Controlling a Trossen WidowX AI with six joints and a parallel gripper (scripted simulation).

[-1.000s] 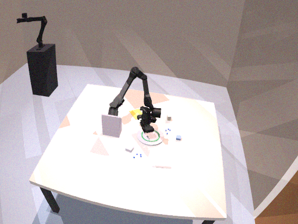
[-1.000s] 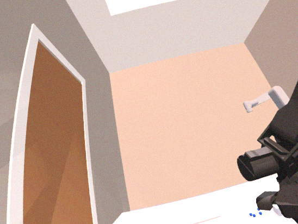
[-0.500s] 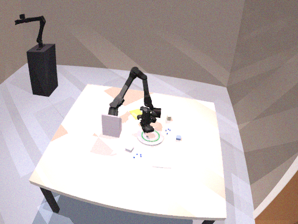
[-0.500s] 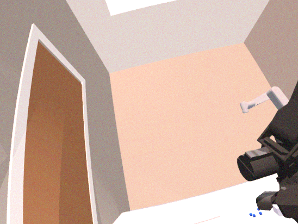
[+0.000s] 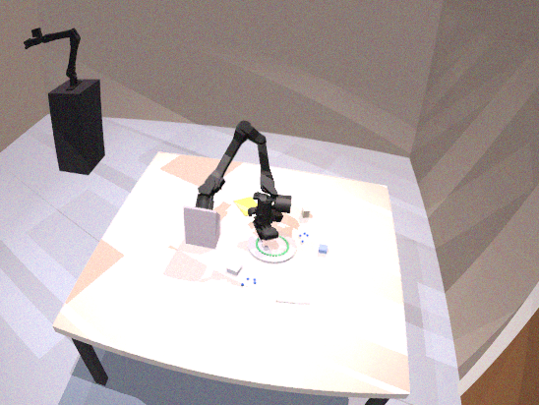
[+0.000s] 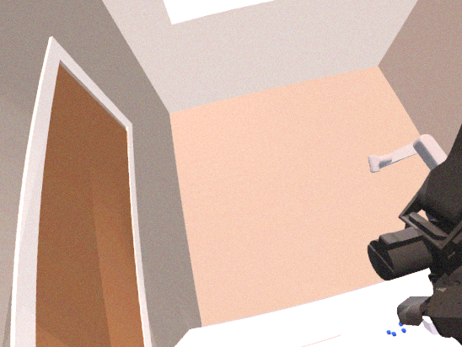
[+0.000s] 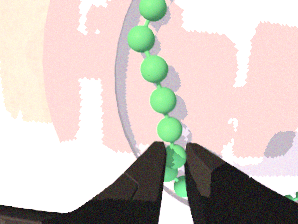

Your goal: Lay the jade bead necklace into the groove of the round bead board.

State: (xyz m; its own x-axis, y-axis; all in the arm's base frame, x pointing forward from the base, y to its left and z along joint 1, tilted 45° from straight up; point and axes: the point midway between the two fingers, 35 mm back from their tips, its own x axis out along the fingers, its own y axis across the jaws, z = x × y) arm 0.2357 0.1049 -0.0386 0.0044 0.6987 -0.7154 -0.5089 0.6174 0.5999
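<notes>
My gripper tip is 50 mm short of the round white bead board, 20 mm to the left of it and 10 mm above it. Round my gripper tip: yellow sheet 90 mm behind, 220 mm to the left, 10 mm below; blue block 260 mm ahead, 10 mm below; cream block 170 mm ahead, 220 mm to the left.
</notes>
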